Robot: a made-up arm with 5 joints. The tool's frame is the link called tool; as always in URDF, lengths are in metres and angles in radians.
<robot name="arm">
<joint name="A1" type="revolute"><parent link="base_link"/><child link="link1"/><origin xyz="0.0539 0.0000 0.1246" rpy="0.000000 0.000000 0.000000"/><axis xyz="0 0 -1"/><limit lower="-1.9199" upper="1.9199" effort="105" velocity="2.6"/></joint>
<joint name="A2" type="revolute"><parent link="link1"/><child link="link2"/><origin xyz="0.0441 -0.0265 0.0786" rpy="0.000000 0.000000 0.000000"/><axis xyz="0 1 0"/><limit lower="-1.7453" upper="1.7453" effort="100" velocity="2.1"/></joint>
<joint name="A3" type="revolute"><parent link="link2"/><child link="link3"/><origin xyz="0.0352 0.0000 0.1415" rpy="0.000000 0.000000 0.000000"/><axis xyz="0 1 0"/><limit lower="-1.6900" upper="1.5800" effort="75" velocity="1.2"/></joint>
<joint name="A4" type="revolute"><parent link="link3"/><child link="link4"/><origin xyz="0.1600 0.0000 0.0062" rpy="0.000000 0.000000 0.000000"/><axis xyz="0 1 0"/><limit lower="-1.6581" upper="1.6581" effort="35" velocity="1.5"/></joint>
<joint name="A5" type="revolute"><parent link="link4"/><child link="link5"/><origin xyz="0.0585 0.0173 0.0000" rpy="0.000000 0.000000 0.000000"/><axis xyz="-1 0 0"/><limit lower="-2.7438" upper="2.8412" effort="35" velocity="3.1"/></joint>
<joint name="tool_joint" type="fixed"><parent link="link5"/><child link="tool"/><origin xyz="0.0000 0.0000 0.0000" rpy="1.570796 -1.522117 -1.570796"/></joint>
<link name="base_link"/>
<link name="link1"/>
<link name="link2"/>
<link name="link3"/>
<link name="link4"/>
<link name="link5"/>
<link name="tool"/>
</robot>
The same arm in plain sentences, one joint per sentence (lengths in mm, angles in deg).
The arm has five revolute joints in a row. What follows holds with every joint at zero, and every direction is one of the base frame's. Joint 1 sits 53.9 mm along +x and 124.6 mm along +z from the base frame's origin and turns about -z, from -110 to 110 deg. Joint 2 sits 44.1 mm along +x and 26.5 mm along -y and 78.6 mm along +z from joint 1 and turns about +y, from -100 to 100 deg. Joint 3 sits 35.2 mm along +x and 141.5 mm along +z from joint 2 and turns about +y, from -96.83 to 90.53 deg. Joint 4 sits 160 mm along +x and 6.2 mm along +z from joint 3 and turns about +y, from -95 to 95 deg. Joint 5 sits 58.5 mm along +x and 17.3 mm along +y from joint 4 and turns about -x, from -157.21 to 162.79 deg. The tool frame, which is the frame that the pose is given for, sits at the same point as joint 5; its axes are the base frame's turned by roll 90, pitch -87.21 and yaw -90 deg (as in URDF: about the fixed x, then y, then z).
